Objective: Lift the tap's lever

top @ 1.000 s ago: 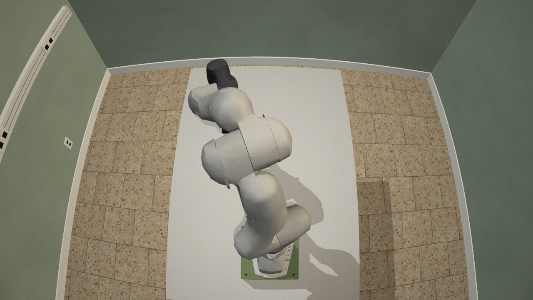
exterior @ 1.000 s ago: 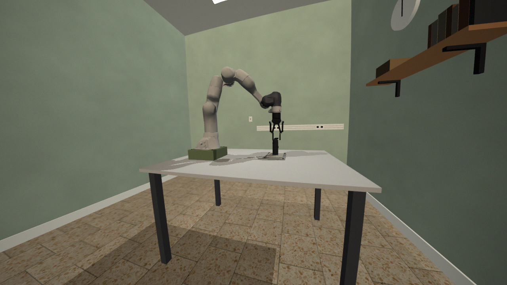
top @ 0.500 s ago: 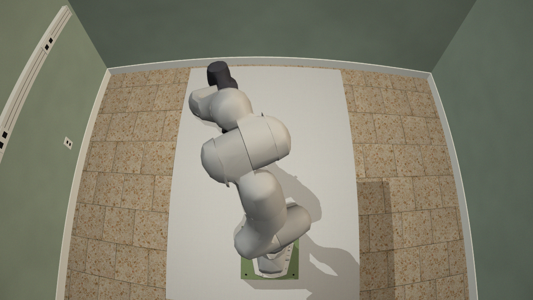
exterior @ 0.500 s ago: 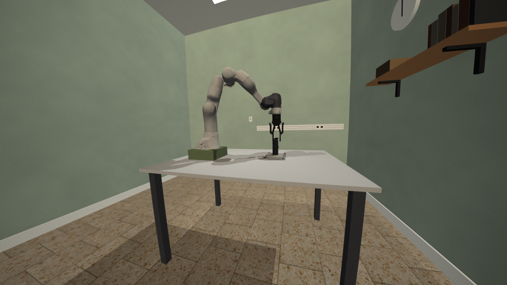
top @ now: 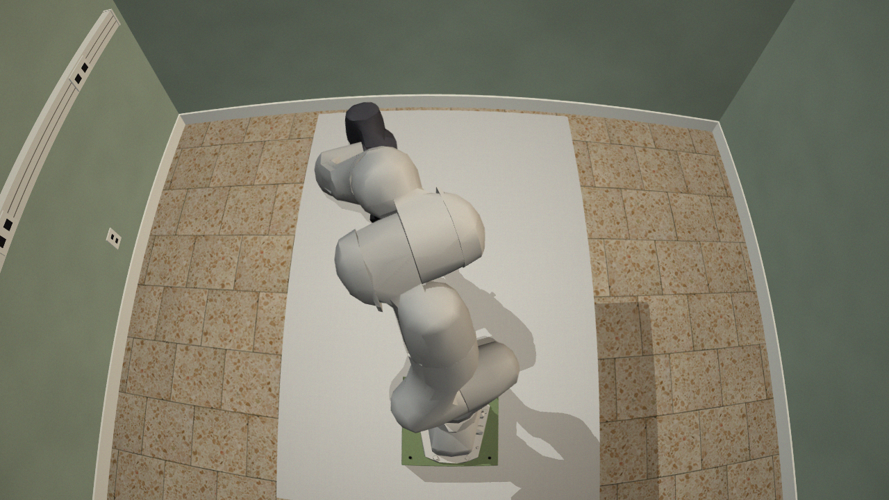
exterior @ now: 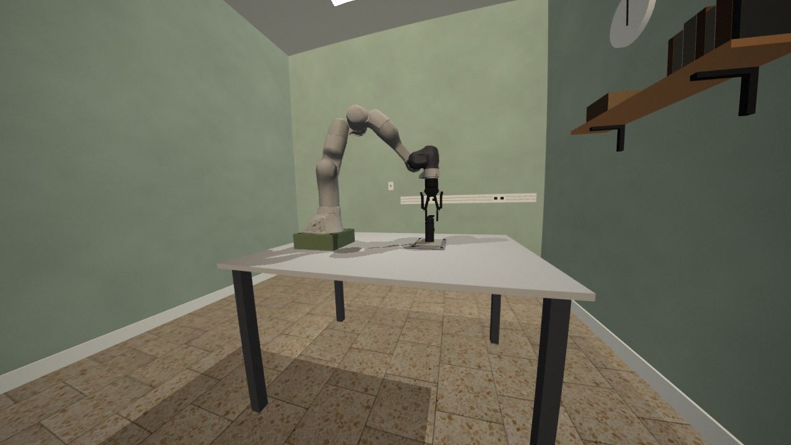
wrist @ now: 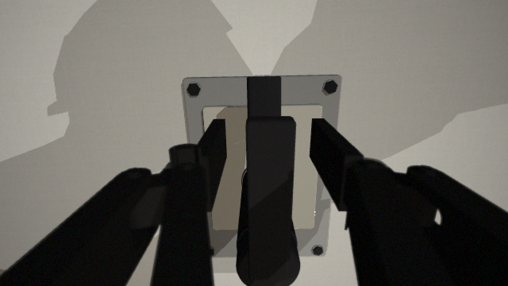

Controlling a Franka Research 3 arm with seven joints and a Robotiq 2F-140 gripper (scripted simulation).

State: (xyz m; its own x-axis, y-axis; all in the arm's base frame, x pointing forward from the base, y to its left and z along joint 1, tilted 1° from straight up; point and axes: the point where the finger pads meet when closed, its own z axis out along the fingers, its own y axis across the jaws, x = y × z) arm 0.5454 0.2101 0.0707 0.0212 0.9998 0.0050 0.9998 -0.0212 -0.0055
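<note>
The dark lever is 3 cm to the right of my hand. The rest, counted from my hand: tap (6 cm to the right, 4 cm below); plate (9 cm to the right, 15 cm below).
</note>
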